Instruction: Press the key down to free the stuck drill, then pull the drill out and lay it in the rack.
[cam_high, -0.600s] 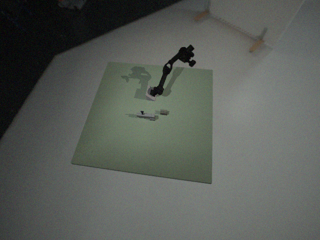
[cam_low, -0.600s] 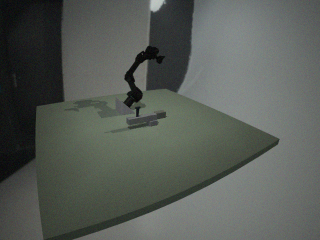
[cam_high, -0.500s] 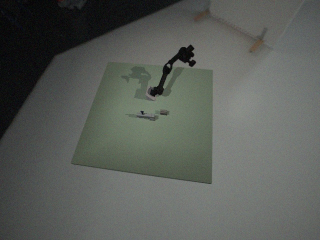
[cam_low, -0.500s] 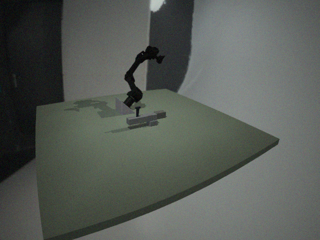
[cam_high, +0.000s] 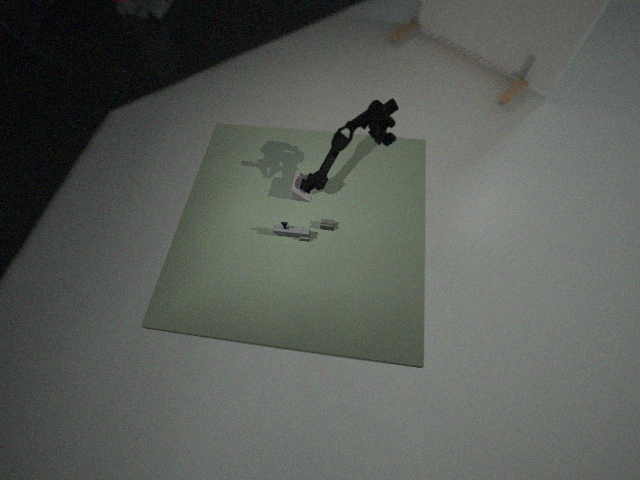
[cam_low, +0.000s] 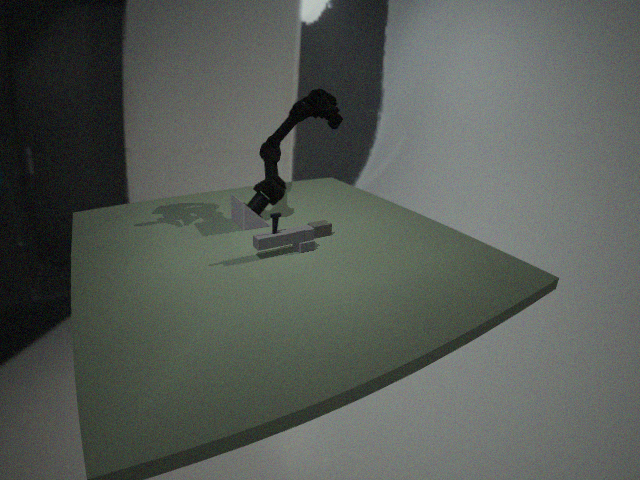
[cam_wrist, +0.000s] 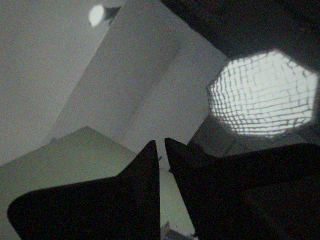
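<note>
Right now the dark key is 320 mm ahead of my gripper tip, 400 mm to the right of it and 300 mm below it. The rest, counted from my gripper tip: rack: 240 mm ahead, 200 mm to the right, 380 mm below; then grey block: 310 mm ahead, 370 mm to the right, 350 mm below; then drill: 310 mm ahead, 350 mm to the right, 350 mm below.
</note>
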